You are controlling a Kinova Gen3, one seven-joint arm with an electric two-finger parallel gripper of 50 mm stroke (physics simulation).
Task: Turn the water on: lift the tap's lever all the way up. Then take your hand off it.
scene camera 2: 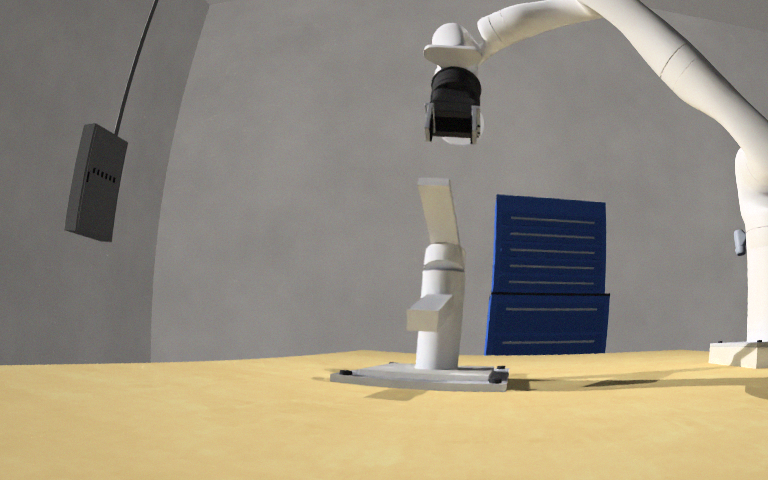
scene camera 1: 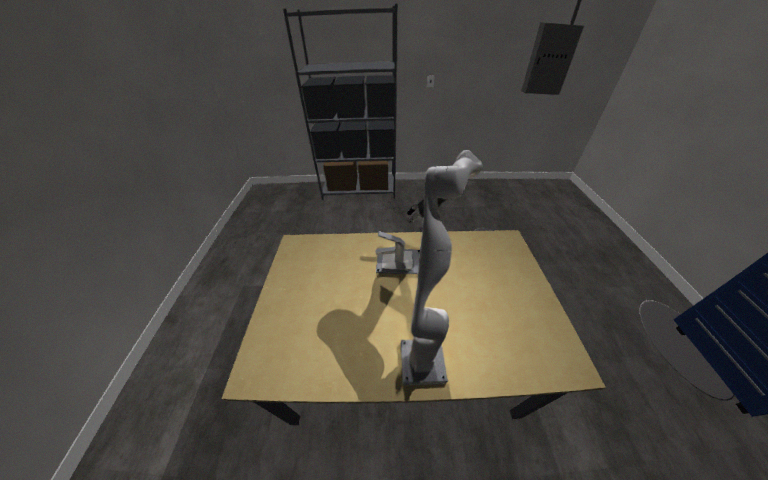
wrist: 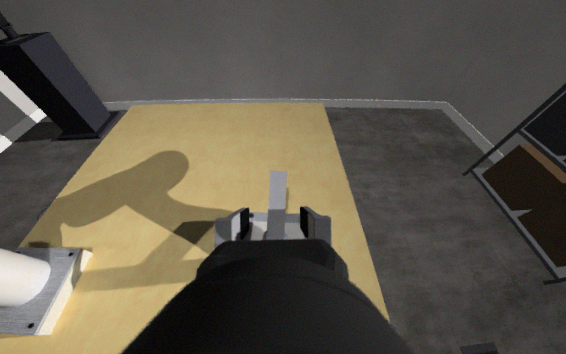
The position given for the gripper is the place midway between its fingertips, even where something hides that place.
Observation:
In view: the gripper (scene camera 2: 450, 136), a lever (wrist: 275, 230) and a base plate (scene camera 2: 498, 381).
The gripper also shows in the wrist view (wrist: 274, 218).

